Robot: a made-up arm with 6 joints.
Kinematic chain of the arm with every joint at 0, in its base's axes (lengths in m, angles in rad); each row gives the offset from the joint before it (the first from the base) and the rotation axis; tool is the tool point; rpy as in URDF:
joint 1: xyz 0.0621 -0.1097 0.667 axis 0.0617 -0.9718 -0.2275
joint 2: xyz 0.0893 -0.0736 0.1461 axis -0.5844 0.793 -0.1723
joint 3: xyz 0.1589 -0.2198 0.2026 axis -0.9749 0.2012 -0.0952
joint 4: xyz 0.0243 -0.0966 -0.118 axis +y
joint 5: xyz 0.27 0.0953 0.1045 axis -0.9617 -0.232 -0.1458
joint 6: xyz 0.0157 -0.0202 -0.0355 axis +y
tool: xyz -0.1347 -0.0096 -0.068 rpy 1.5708 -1.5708 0
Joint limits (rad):
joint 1: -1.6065..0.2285
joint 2: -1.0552..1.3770
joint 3: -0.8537..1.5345
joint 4: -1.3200..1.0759
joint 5: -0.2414..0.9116
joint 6: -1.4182..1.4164
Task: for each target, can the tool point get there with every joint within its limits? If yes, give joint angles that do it. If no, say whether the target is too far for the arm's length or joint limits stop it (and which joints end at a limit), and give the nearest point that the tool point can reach.
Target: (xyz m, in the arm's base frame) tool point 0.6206 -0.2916 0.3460
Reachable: yes | joints -1.4016 -0.3763 -0.0451 0.0017 -0.0869 1.0505
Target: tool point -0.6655 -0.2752 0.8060
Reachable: no: joint limits stop it (at a limit: joint 1, joint 2, joint 4, joint 6) | nearest point -0.0360 -0.4653 0.9621 | short by 0.676 m
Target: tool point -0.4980 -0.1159 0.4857
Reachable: no: joint limits stop it (at a limit: joint 1, joint 3, joint 4, joint 5, joint 6) | nearest point -0.0539 -0.2304 0.3984 | short by 0.467 m
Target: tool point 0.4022 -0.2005 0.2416
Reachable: yes | joints -1.3907 1.1585 0.7894 -0.5362 0.4567 0.8307
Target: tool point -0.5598 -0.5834 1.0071
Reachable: no: joint limits stop it (at a limit: joint 1, joint 4, joint 5, joint 6) | nearest point -0.0419 -0.5155 0.9562 | short by 0.525 m
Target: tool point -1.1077 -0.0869 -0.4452
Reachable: no: too far | nearest point -0.0167 -0.2485 0.1648 | short by 1.260 m
